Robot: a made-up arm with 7 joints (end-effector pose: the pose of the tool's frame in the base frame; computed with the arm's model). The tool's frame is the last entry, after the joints. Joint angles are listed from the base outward.
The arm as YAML. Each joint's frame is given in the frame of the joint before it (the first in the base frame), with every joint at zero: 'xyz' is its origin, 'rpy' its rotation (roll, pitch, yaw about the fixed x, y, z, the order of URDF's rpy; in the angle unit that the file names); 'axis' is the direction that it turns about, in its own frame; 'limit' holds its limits. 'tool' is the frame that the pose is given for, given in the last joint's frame.
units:
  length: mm
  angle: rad
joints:
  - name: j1
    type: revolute
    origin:
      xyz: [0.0, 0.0, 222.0]
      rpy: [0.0, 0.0, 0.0]
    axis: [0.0, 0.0, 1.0]
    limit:
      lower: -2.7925
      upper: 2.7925
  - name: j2
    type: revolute
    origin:
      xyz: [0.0, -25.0, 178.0]
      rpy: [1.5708, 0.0, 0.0]
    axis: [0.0, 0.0, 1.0]
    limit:
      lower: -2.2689
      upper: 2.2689
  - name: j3
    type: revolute
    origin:
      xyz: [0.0, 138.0, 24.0]
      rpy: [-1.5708, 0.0, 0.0]
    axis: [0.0, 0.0, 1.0]
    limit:
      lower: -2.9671
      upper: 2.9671
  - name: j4
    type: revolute
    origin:
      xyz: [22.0, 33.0, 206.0]
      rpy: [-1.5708, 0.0, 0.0]
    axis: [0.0, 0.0, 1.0]
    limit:
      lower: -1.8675
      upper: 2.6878
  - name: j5
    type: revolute
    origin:
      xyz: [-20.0, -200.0, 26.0]
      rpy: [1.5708, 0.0, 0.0]
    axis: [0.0, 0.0, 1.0]
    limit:
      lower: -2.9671
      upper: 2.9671
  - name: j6
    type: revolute
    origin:
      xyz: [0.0, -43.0, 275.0]
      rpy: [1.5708, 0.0, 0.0]
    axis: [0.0, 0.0, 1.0]
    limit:
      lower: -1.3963
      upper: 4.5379
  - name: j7
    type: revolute
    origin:
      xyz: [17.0, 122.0, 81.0]
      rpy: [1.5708, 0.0, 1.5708]
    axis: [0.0, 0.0, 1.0]
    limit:
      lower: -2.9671
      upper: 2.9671
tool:
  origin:
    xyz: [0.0, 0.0, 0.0]
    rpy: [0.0, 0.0, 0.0]
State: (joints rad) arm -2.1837 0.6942 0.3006 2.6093 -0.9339 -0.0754 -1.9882
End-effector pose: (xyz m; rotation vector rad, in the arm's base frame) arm -0.1900 -0.3386 0.5704 -2.0944 -0.1582 1.0349
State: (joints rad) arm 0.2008 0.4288 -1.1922 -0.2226 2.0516 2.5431 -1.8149
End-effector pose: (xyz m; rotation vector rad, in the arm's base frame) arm -0.2299 -0.1397 1.1052 -0.8500 -1.3692 2.2018
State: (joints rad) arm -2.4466 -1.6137 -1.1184 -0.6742 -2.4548 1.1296 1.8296
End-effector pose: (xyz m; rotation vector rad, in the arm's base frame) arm -0.3572 -0.7475 0.3144 0.9419 0.1602 -0.3244
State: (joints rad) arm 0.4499 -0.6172 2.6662 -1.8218 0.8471 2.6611 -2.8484
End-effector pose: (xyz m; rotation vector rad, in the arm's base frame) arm 0.4570 0.0655 0.4259 -2.5298 1.0619 0.4243
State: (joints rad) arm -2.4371 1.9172 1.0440 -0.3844 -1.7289 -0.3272 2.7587
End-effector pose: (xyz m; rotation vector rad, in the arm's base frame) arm 0.3325 0.7140 -0.0607 0.2277 -0.5883 -2.1615
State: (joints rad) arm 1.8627 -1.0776 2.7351 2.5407 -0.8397 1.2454 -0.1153
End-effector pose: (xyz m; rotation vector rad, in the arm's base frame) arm -0.0222 -0.2228 0.8102 1.5895 -0.9178 0.6215
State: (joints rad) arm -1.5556 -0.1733 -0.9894 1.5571 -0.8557 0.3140 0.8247
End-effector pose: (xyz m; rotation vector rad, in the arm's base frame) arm -0.5612 -0.4198 0.8152 -0.0197 -2.2347 -0.7421
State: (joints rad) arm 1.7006 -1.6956 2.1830 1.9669 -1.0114 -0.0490 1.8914
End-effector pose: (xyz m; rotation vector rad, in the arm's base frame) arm -0.4992 0.1949 0.7024 1.5965 2.2918 -0.9649
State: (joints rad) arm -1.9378 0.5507 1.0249 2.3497 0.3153 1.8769 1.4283
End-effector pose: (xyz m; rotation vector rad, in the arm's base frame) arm 0.1641 -0.2819 0.6355 -0.8345 2.1431 -2.0440
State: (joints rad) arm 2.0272 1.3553 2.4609 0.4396 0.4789 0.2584 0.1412
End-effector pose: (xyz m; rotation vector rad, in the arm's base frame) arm 0.2301 -0.8849 0.3963 2.1409 -1.9791 -0.0071
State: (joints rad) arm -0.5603 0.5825 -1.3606 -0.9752 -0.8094 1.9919 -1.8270
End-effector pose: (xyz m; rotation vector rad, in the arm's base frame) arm -0.0128 0.4844 0.7415 -1.2914 -0.7494 -1.7009
